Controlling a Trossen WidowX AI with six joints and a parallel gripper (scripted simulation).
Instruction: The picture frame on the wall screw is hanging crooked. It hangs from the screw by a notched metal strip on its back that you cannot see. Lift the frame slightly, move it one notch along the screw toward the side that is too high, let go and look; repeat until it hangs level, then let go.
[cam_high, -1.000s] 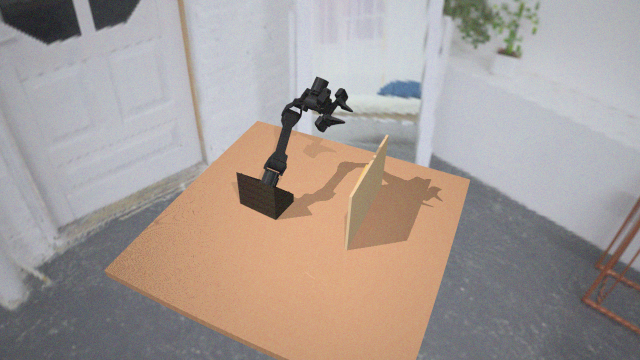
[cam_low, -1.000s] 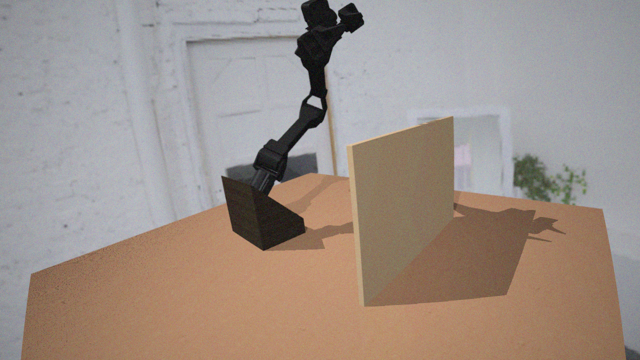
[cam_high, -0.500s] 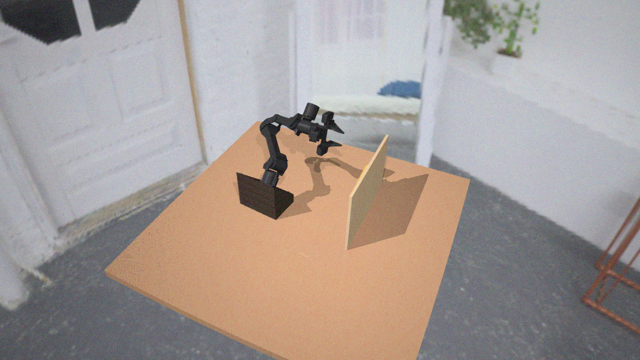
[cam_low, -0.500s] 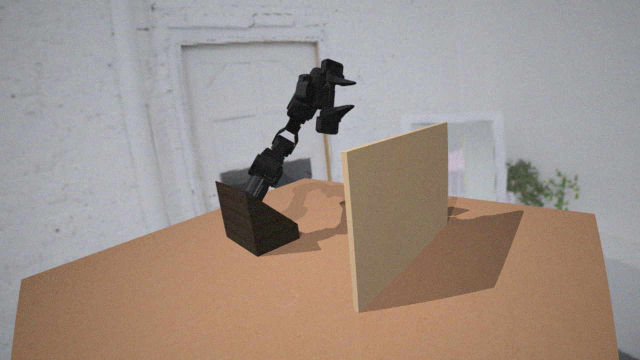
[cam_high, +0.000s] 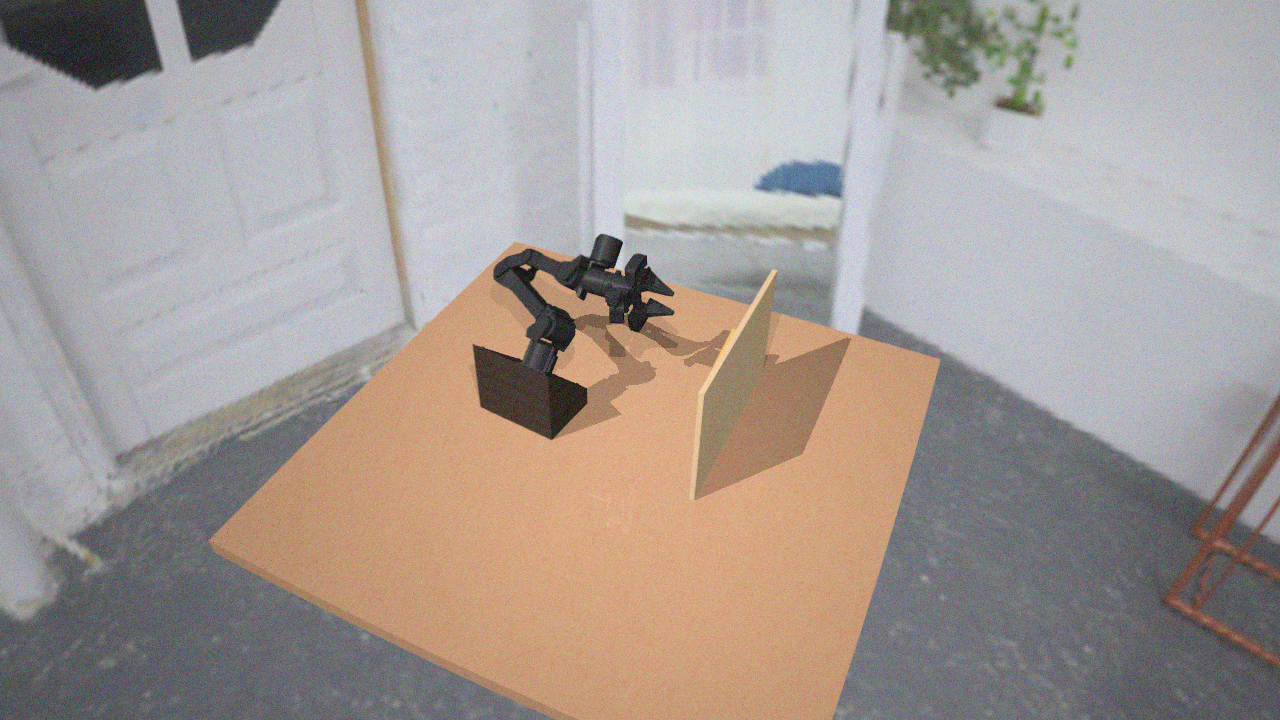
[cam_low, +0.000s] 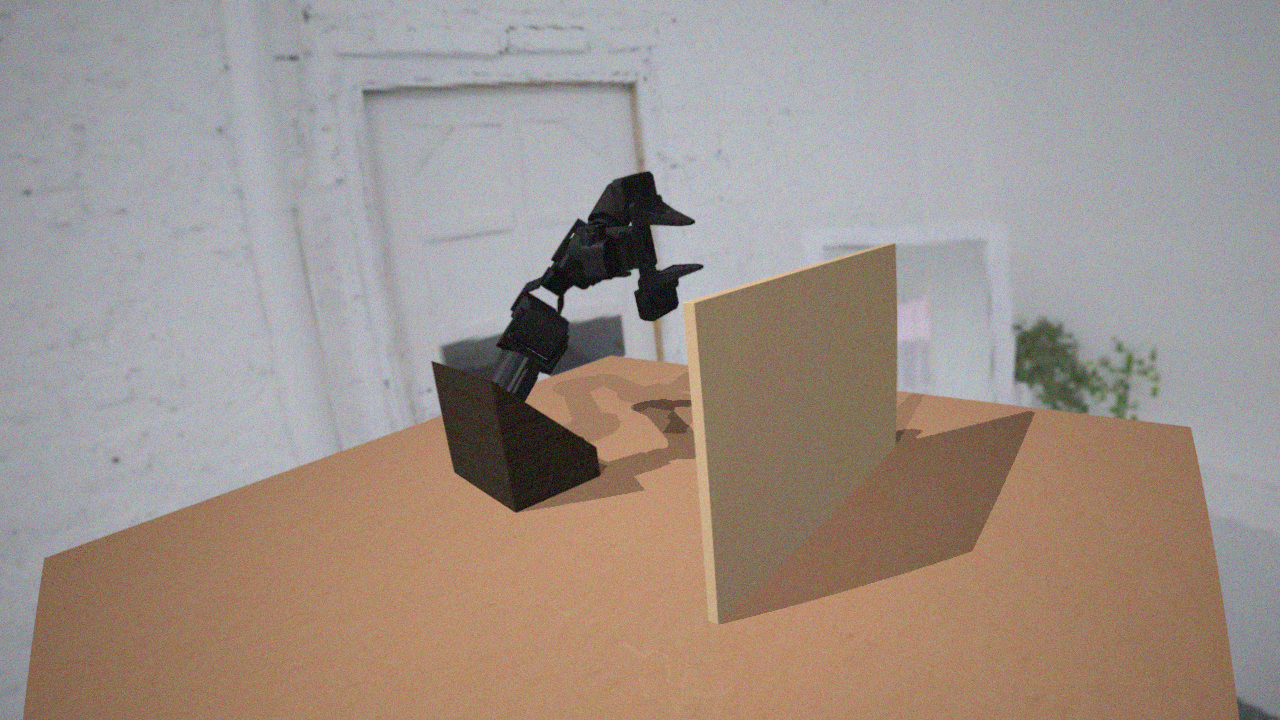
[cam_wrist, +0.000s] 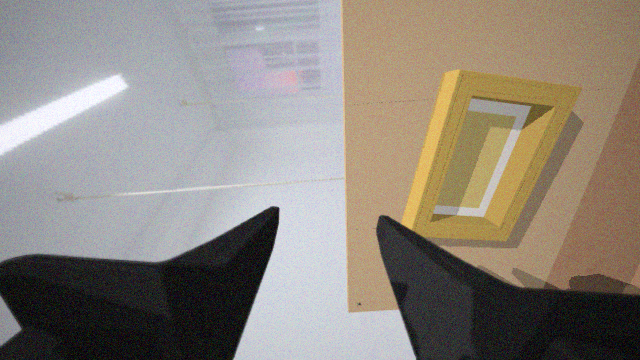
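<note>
My gripper tip is 130 mm short of the picture frame, 10 mm to the right of it and 170 mm above it. From my gripper tip the other things lie so: tan wall panel (140 mm ahead, 20 mm to the left, 180 mm below).
</note>
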